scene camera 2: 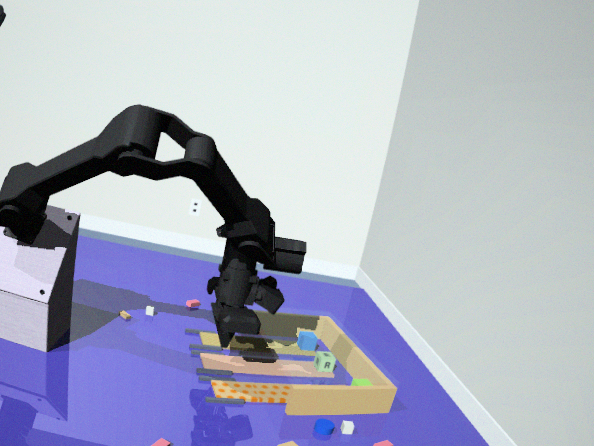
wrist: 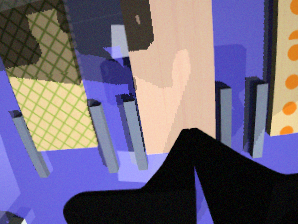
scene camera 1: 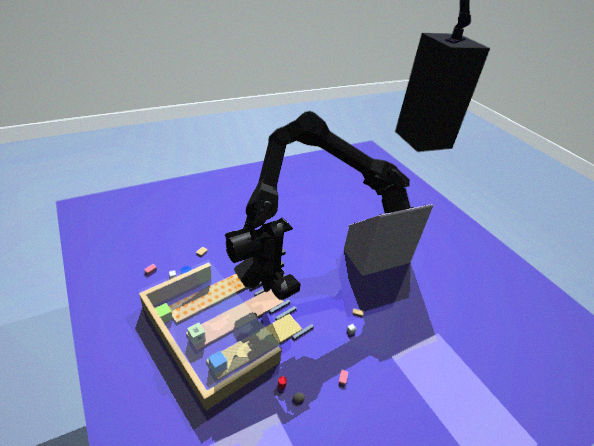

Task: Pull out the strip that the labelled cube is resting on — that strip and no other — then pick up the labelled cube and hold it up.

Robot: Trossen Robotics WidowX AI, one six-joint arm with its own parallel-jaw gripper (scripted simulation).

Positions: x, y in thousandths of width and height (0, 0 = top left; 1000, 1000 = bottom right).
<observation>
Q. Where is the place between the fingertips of my gripper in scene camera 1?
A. At 449, 651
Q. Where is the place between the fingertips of my gripper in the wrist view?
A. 636, 605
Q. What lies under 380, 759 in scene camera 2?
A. My gripper.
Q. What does my gripper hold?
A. Nothing.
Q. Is my gripper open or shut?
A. Shut.
</observation>
